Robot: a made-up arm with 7 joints. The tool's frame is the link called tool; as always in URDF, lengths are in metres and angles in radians.
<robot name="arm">
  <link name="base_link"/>
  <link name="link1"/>
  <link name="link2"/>
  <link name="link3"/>
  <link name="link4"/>
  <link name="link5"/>
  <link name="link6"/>
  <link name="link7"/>
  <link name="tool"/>
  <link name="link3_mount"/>
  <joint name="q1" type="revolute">
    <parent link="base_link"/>
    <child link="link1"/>
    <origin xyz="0 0 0.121" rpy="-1.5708 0 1.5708"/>
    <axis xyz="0 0 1"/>
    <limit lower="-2.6" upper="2.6" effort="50" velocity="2.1"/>
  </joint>
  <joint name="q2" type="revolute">
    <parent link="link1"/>
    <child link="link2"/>
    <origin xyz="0.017 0.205 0.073" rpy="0 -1.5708 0"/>
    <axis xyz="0 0 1"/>
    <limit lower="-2.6" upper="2.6" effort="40" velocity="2.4"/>
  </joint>
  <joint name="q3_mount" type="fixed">
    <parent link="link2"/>
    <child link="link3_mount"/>
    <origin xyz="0.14 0.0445 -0.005" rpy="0 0 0"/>
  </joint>
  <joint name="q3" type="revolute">
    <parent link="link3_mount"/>
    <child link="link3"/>
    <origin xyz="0.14 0.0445 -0.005" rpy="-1.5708 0 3.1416"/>
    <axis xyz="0 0 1"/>
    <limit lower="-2.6" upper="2.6" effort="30" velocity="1.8"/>
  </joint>
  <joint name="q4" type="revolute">
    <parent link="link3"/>
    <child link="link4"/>
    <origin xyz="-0.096 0.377 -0.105" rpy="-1.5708 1.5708 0"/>
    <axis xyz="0 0 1"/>
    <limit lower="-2.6" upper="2.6" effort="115" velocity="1.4"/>
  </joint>
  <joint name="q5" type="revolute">
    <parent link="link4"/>
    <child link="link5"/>
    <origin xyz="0.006 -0.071 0.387" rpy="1.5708 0 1.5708"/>
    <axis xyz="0 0 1"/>
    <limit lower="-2.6" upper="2.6" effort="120" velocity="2.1"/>
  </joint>
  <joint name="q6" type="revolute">
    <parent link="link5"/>
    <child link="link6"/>
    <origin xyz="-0.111 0.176 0.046" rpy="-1.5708 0 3.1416"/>
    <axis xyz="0 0 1"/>
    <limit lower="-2.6" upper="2.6" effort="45" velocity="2.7"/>
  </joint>
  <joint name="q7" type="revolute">
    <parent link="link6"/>
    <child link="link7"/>
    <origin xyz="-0.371 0.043 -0.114" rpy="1.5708 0 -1.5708"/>
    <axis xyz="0 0 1"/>
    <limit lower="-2.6" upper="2.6" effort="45" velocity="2.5"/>
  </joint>
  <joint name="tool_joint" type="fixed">
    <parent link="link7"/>
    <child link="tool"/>
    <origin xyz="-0.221 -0.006 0.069" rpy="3.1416 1.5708 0"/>
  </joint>
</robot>
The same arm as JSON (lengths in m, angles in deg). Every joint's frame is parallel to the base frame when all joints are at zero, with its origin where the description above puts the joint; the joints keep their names.
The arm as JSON. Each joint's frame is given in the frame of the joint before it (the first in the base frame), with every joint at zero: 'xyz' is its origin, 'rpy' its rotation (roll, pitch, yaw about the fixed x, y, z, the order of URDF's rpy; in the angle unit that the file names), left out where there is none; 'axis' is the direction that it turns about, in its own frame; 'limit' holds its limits. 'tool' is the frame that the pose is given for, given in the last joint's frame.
{"units": {"length": "m", "angle": "deg"}, "joints": [{"name": "q1", "type": "revolute", "origin": {"xyz": [0.0, 0.0, 0.121]}, "axis": [-1.0, 0.0, 0.0], "limit": {"lower": -148.97, "upper": 148.97}}, {"name": "q2", "type": "revolute", "origin": {"xyz": [-0.073, 0.017, -0.205]}, "axis": [0.0, -1.0, 0.0], "limit": {"lower": -148.97, "upper": 148.97}}, {"name": "q3", "type": "revolute", "origin": {"xyz": [-0.28, 0.01, -0.089]}, "axis": [0.0, 0.0, 1.0], "limit": {"lower": -148.97, "upper": 148.97}}, {"name": "q4", "type": "revolute", "origin": {"xyz": [-0.096, 0.377, -0.105]}, "axis": [0.0, 1.0, 0.0], "limit": {"lower": -148.97, "upper": 148.97}}, {"name": "q5", "type": "revolute", "origin": {"xyz": [0.071, 0.387, -0.006]}, "axis": [0.0, 0.0, -1.0], "limit": {"lower": -148.97, "upper": 148.97}}, {"name": "q6", "type": "revolute", "origin": {"xyz": [0.111, 0.176, -0.046]}, "axis": [0.0, -1.0, 0.0], "limit": {"lower": -148.97, "upper": 148.97}}, {"name": "q7", "type": "revolute", "origin": {"xyz": [-0.371, 0.114, 0.043]}, "axis": [-1.0, 0.0, 0.0], "limit": {"lower": -148.97, "upper": 148.97}}], "tool": {"origin": {"xyz": [-0.069, 0.006, 0.221], "rpy": [0.0, 0.0, 0.0]}}}
